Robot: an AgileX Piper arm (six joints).
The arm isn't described. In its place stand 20 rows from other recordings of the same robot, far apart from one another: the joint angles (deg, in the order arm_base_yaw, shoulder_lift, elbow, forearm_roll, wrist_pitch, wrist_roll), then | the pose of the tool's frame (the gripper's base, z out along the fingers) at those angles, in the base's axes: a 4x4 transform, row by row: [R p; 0 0 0 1], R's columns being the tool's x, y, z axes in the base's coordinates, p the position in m.
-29.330, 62.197, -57.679, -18.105, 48.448, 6.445 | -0.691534 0.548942 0.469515 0.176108; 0.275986 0.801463 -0.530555 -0.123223; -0.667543 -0.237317 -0.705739 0.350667; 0 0 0 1
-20.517, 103.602, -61.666, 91.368, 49.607, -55.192 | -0.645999 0.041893 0.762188 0.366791; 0.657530 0.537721 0.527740 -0.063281; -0.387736 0.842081 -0.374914 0.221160; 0 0 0 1
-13.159, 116.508, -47.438, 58.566, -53.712, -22.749 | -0.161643 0.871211 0.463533 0.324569; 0.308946 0.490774 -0.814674 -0.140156; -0.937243 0.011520 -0.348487 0.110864; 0 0 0 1
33.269, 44.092, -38.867, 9.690, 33.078, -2.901 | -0.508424 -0.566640 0.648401 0.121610; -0.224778 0.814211 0.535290 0.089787; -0.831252 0.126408 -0.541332 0.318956; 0 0 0 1
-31.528, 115.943, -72.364, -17.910, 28.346, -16.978 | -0.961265 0.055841 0.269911 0.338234; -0.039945 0.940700 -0.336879 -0.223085; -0.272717 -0.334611 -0.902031 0.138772; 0 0 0 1
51.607, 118.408, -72.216, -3.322, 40.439, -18.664 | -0.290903 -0.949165 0.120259 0.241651; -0.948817 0.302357 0.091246 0.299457; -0.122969 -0.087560 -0.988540 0.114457; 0 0 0 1
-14.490, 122.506, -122.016, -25.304, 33.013, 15.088 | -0.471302 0.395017 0.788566 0.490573; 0.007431 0.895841 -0.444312 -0.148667; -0.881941 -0.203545 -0.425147 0.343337; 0 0 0 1
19.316, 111.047, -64.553, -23.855, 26.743, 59.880 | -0.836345 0.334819 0.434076 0.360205; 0.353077 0.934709 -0.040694 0.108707; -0.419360 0.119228 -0.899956 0.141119; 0 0 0 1
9.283, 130.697, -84.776, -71.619, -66.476, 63.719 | -0.301943 -0.889027 0.344183 0.443137; 0.067203 0.340286 0.937917 0.152663; -0.950954 0.306328 -0.043001 0.160368; 0 0 0 1
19.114, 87.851, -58.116, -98.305, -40.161, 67.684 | 0.002554 -0.912069 0.410028 0.287644; -0.444439 0.366273 0.817508 0.161147; -0.895806 -0.184320 -0.404424 0.284882; 0 0 0 1
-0.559, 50.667, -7.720, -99.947, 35.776, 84.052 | -0.643770 0.317587 0.696203 0.125473; -0.248347 0.773849 -0.582650 -0.053627; -0.723798 -0.547992 -0.419309 0.190879; 0 0 0 1
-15.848, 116.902, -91.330, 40.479, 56.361, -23.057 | -0.897937 0.082078 0.432402 0.428661; 0.289188 0.850640 0.439068 -0.070562; -0.331781 0.519302 -0.787558 0.218158; 0 0 0 1
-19.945, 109.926, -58.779, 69.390, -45.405, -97.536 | -0.816322 0.416892 0.399775 0.339173; -0.166686 0.492655 -0.854112 -0.187603; -0.553023 -0.763867 -0.332675 0.179460; 0 0 0 1
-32.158, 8.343, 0.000, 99.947, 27.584, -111.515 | 0.010583 0.091120 0.995784 0.071818; -0.195023 0.976904 -0.087320 0.003872; -0.980742 -0.193277 0.028109 0.212051; 0 0 0 1
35.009, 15.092, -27.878, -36.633, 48.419, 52.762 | -0.382632 -0.010744 0.923838 0.059046; 0.219421 0.970267 0.102163 -0.008230; -0.897467 0.241800 -0.368897 0.297757; 0 0 0 1
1.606, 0.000, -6.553, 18.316, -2.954, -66.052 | 0.175730 0.175167 0.968729 0.047040; -0.735587 0.677341 0.010959 -0.000155; -0.654240 -0.714510 0.247880 0.255916; 0 0 0 1
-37.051, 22.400, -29.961, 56.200, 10.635, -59.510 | 0.060292 0.478813 0.875844 0.074589; -0.126937 0.873995 -0.469063 -0.038825; -0.990077 -0.082896 0.113474 0.352619; 0 0 0 1
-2.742, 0.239, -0.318, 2.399, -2.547, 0.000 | 0.134415 0.044098 0.989943 0.055708; 0.035427 0.998157 -0.049274 -0.002838; -0.990292 0.041694 0.132605 0.218942; 0 0 0 1
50.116, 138.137, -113.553, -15.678, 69.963, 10.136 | -0.698813 -0.684592 0.207352 0.326468; -0.714146 0.684219 -0.147783 0.354644; -0.040703 -0.251352 -0.967039 0.131350; 0 0 0 1
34.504, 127.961, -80.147, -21.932, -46.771, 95.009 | -0.751902 -0.164471 0.638430 0.390230; 0.631604 0.097906 0.769084 0.298289; -0.188998 0.981511 0.030265 0.170354; 0 0 0 1
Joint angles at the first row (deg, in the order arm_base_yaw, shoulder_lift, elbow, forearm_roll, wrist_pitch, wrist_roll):
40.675 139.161 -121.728 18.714 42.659 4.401
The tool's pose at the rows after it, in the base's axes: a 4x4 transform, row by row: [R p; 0 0 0 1], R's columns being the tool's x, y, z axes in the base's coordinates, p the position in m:
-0.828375 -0.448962 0.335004 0.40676; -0.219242 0.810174 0.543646 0.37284; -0.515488 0.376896 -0.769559 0.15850; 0 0 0 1
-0.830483 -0.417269 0.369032 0.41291; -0.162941 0.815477 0.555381 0.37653; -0.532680 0.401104 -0.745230 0.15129; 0 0 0 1
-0.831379 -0.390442 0.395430 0.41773; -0.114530 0.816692 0.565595 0.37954; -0.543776 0.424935 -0.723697 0.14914; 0 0 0 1
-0.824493 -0.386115 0.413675 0.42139; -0.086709 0.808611 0.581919 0.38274; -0.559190 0.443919 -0.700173 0.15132; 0 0 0 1
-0.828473 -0.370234 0.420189 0.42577; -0.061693 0.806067 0.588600 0.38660; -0.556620 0.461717 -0.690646 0.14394; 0 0 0 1
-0.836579 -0.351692 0.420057 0.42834; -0.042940 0.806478 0.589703 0.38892; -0.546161 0.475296 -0.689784 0.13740; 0 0 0 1
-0.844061 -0.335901 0.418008 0.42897; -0.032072 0.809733 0.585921 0.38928; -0.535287 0.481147 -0.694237 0.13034; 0 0 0 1
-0.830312 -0.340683 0.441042 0.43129; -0.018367 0.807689 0.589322 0.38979; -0.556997 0.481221 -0.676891 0.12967; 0 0 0 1
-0.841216 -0.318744 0.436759 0.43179; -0.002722 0.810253 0.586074 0.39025; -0.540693 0.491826 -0.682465 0.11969; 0 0 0 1
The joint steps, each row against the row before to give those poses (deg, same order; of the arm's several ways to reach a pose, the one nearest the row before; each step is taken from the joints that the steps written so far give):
0.001 3.152 -2.228 -1.024 -2.992 4.193
-0.001 1.775 -1.382 -0.139 -2.857 2.327
0.001 1.286 -1.648 -0.235 -1.693 2.277
-0.001 0.930 -1.890 0.492 -0.959 0.519
0.000 2.272 -2.736 0.225 -0.284 1.204
0.000 1.696 -1.960 -0.002 0.208 1.361
0.000 0.792 -0.107 0.001 -0.344 0.830
0.001 0.249 0.002 -0.448 -1.874 0.106
-0.001 1.052 -0.001 0.334 -0.567 0.933

